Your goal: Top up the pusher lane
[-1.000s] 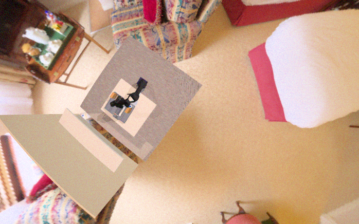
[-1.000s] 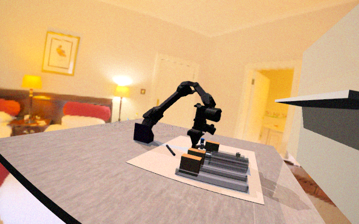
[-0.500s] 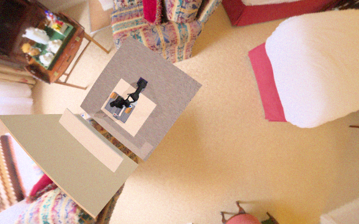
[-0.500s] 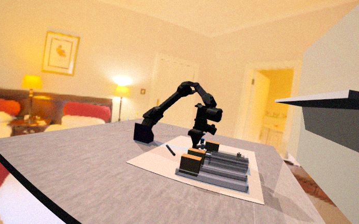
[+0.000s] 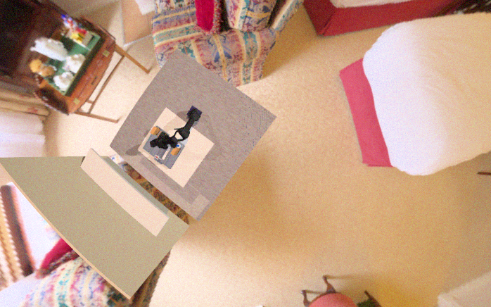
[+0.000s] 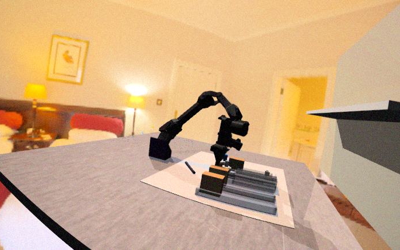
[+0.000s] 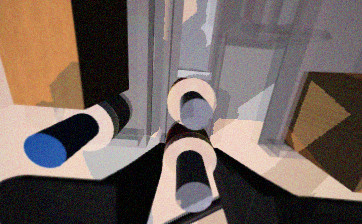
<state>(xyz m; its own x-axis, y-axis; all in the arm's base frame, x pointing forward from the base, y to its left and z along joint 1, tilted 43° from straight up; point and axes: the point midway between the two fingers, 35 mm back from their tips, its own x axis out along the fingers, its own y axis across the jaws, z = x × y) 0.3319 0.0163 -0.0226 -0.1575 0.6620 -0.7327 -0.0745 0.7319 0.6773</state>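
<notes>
Right now my gripper tip is 130 mm past the thin black rod, 40 mm above it and 30 mm to the left of it. The rest, counted from my gripper tip: shelf 520 mm ahead, 320 mm above, 50 mm to the left.
</notes>
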